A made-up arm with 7 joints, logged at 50 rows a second.
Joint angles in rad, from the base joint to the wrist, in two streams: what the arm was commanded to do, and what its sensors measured. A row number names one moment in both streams.
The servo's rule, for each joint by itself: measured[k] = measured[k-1] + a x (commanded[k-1-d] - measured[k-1]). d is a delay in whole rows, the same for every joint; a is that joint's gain. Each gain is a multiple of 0.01, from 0.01 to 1. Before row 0 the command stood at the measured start. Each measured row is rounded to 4 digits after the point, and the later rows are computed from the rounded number. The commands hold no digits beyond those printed.
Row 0, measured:
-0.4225 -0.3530 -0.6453 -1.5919 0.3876 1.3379 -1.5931
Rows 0 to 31, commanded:
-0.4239 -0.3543 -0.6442 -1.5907 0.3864 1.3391 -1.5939
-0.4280 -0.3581 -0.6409 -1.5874 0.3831 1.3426 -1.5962
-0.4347 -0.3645 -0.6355 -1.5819 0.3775 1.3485 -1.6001
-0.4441 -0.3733 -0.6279 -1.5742 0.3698 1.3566 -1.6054
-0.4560 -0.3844 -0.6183 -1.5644 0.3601 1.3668 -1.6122
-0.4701 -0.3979 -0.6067 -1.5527 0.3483 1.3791 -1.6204
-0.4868 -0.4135 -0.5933 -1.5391 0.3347 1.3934 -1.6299
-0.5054 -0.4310 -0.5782 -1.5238 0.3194 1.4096 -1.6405
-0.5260 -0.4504 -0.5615 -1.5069 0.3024 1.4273 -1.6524
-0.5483 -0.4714 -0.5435 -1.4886 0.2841 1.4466 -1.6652
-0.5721 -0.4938 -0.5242 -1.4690 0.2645 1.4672 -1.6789
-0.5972 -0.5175 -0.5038 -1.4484 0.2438 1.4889 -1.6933
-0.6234 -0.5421 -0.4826 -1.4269 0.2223 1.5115 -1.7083
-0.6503 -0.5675 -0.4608 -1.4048 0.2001 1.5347 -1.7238
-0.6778 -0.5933 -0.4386 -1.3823 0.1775 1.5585 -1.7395
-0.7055 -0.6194 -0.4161 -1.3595 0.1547 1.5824 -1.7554
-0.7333 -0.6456 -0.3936 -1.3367 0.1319 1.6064 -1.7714
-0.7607 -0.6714 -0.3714 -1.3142 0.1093 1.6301 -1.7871
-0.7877 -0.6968 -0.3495 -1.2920 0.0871 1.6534 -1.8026
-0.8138 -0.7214 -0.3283 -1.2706 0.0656 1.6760 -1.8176
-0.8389 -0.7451 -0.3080 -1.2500 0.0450 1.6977 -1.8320
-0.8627 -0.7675 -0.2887 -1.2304 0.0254 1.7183 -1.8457
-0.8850 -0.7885 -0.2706 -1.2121 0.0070 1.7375 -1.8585
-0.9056 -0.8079 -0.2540 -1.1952 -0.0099 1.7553 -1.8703
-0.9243 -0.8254 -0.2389 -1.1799 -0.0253 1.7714 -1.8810
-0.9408 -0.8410 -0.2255 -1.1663 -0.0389 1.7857 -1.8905
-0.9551 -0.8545 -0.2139 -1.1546 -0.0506 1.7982 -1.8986
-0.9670 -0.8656 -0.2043 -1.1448 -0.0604 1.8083 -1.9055
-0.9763 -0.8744 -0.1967 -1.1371 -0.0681 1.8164 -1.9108
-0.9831 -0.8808 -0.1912 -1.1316 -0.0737 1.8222 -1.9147
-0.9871 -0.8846 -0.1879 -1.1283 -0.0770 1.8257 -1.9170
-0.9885 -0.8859 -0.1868 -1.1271 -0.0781 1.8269 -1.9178
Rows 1 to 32, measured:
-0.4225 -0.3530 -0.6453 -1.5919 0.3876 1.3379 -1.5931
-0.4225 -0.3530 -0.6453 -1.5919 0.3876 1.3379 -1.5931
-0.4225 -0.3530 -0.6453 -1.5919 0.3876 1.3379 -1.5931
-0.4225 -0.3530 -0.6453 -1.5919 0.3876 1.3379 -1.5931
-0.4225 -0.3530 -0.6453 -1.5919 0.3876 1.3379 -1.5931
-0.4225 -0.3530 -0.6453 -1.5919 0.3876 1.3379 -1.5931
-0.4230 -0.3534 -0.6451 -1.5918 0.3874 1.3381 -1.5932
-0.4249 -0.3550 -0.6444 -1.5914 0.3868 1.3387 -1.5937
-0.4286 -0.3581 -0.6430 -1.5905 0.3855 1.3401 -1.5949
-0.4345 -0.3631 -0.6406 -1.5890 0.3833 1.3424 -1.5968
-0.4427 -0.3701 -0.6370 -1.5868 0.3801 1.3458 -1.5996
-0.4531 -0.3793 -0.6322 -1.5837 0.3756 1.3505 -1.6033
-0.4659 -0.3906 -0.6260 -1.5797 0.3699 1.3565 -1.6081
-0.4809 -0.4039 -0.6184 -1.5747 0.3628 1.3639 -1.6139
-0.4980 -0.4192 -0.6093 -1.5686 0.3543 1.3728 -1.6208
-0.5171 -0.4364 -0.5988 -1.5614 0.3445 1.3831 -1.6288
-0.5380 -0.4553 -0.5869 -1.5531 0.3333 1.3949 -1.6378
-0.5605 -0.4758 -0.5736 -1.5437 0.3208 1.4081 -1.6478
-0.5844 -0.4977 -0.5590 -1.5332 0.3070 1.4226 -1.6587
-0.6094 -0.5207 -0.5433 -1.5216 0.2920 1.4383 -1.6704
-0.6354 -0.5447 -0.5265 -1.5091 0.2760 1.4551 -1.6828
-0.6620 -0.5694 -0.5088 -1.4956 0.2590 1.4729 -1.6959
-0.6891 -0.5945 -0.4904 -1.4813 0.2412 1.4916 -1.7095
-0.7163 -0.6199 -0.4714 -1.4663 0.2227 1.5110 -1.7235
-0.7434 -0.6453 -0.4519 -1.4506 0.2037 1.5309 -1.7377
-0.7702 -0.6704 -0.4321 -1.4344 0.1844 1.5512 -1.7521
-0.7963 -0.6951 -0.4122 -1.4178 0.1649 1.5717 -1.7665
-0.8215 -0.7190 -0.3924 -1.4009 0.1454 1.5922 -1.7808
-0.8456 -0.7419 -0.3729 -1.3839 0.1260 1.6125 -1.7948
-0.8684 -0.7637 -0.3539 -1.3669 0.1070 1.6325 -1.8084
-0.8896 -0.7841 -0.3355 -1.3501 0.0885 1.6519 -1.8215
-0.9091 -0.8029 -0.3179 -1.3336 0.0707 1.6706 -1.8339
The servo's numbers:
d 6
a 0.38 0.33 0.16 0.09 0.14 0.14 0.18

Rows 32 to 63, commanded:
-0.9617 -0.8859 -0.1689 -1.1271 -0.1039 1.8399 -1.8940
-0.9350 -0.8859 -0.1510 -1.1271 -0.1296 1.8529 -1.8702
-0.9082 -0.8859 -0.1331 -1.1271 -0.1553 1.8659 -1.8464
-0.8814 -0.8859 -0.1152 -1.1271 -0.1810 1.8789 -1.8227
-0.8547 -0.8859 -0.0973 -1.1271 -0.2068 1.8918 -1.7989
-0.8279 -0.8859 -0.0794 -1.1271 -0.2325 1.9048 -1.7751
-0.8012 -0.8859 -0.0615 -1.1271 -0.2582 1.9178 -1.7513
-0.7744 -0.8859 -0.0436 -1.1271 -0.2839 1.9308 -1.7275
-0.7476 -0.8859 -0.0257 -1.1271 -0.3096 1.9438 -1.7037
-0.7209 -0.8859 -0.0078 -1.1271 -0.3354 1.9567 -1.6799
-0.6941 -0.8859 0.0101 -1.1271 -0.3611 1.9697 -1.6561
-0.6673 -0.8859 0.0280 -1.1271 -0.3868 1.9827 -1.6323
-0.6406 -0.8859 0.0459 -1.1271 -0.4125 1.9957 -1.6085
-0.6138 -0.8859 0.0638 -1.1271 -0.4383 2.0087 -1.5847
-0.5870 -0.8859 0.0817 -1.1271 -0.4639 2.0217 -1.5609
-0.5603 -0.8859 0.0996 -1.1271 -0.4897 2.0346 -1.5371
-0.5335 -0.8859 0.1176 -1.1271 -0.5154 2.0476 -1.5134
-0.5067 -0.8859 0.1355 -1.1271 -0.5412 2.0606 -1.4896
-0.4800 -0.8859 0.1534 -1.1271 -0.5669 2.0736 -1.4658
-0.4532 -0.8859 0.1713 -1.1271 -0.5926 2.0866 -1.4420
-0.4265 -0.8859 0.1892 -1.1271 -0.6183 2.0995 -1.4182
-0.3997 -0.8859 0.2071 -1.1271 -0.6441 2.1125 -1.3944
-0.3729 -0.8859 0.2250 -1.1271 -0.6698 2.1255 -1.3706
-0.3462 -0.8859 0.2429 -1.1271 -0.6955 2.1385 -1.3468
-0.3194 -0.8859 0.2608 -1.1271 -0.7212 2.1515 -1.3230
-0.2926 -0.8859 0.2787 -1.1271 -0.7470 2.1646 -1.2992
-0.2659 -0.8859 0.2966 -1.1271 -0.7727 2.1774 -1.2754
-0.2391 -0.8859 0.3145 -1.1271 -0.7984 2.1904 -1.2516
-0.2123 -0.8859 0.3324 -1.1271 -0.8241 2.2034 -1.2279
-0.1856 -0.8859 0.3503 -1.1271 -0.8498 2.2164 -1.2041
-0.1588 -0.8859 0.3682 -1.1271 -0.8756 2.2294 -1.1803
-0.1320 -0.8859 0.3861 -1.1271 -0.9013 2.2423 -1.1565
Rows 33 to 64, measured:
-0.9266 -0.8199 -0.3013 -1.3175 0.0537 1.6885 -1.8455
-0.9420 -0.8350 -0.2858 -1.3020 0.0377 1.7053 -1.8563
-0.9550 -0.8480 -0.2715 -1.2872 0.0229 1.7209 -1.8661
-0.9657 -0.8588 -0.2587 -1.2732 0.0094 1.7351 -1.8748
-0.9738 -0.8673 -0.2474 -1.2602 -0.0027 1.7478 -1.8824
-0.9794 -0.8734 -0.2377 -1.2482 -0.0133 1.7589 -1.8888
-0.9727 -0.8775 -0.2267 -1.2373 -0.0260 1.7702 -1.8897
-0.9584 -0.8803 -0.2146 -1.2274 -0.0405 1.7818 -1.8862
-0.9393 -0.8821 -0.2016 -1.2184 -0.0566 1.7936 -1.8790
-0.9173 -0.8834 -0.1878 -1.2102 -0.0740 1.8055 -1.8689
-0.8935 -0.8842 -0.1733 -1.2027 -0.0926 1.8176 -1.8563
-0.8686 -0.8848 -0.1583 -1.1959 -0.1122 1.8298 -1.8417
-0.8430 -0.8852 -0.1428 -1.1897 -0.1326 1.8421 -1.8254
-0.8169 -0.8854 -0.1269 -1.1841 -0.1538 1.8545 -1.8078
-0.7906 -0.8856 -0.1107 -1.1790 -0.1756 1.8670 -1.7891
-0.7641 -0.8857 -0.0942 -1.1743 -0.1980 1.8796 -1.7694
-0.7375 -0.8858 -0.0775 -1.1701 -0.2208 1.8922 -1.7490
-0.7108 -0.8858 -0.0606 -1.1662 -0.2440 1.9049 -1.7280
-0.6841 -0.8858 -0.0436 -1.1627 -0.2676 1.9176 -1.7065
-0.6574 -0.8858 -0.0264 -1.1595 -0.2915 1.9304 -1.6846
-0.6306 -0.8858 -0.0091 -1.1566 -0.3156 1.9432 -1.6623
-0.6039 -0.8858 0.0083 -1.1539 -0.3400 1.9560 -1.6398
-0.5771 -0.8858 0.0258 -1.1515 -0.3646 1.9688 -1.6170
-0.5503 -0.8858 0.0434 -1.1493 -0.3893 1.9817 -1.5941
-0.5236 -0.8858 0.0610 -1.1473 -0.4142 1.9946 -1.5710
-0.4968 -0.8858 0.0786 -1.1455 -0.4392 2.0075 -1.5478
-0.4701 -0.8858 0.0963 -1.1438 -0.4643 2.0204 -1.5245
-0.4433 -0.8858 0.1140 -1.1423 -0.4895 2.0333 -1.5011
-0.4165 -0.8858 0.1318 -1.1409 -0.5147 2.0462 -1.4776
-0.3898 -0.8858 0.1496 -1.1397 -0.5400 2.0591 -1.4541
-0.3630 -0.8858 0.1674 -1.1386 -0.5654 2.0720 -1.4305
-0.3362 -0.8858 0.1852 -1.1376 -0.5908 2.0850 -1.4069

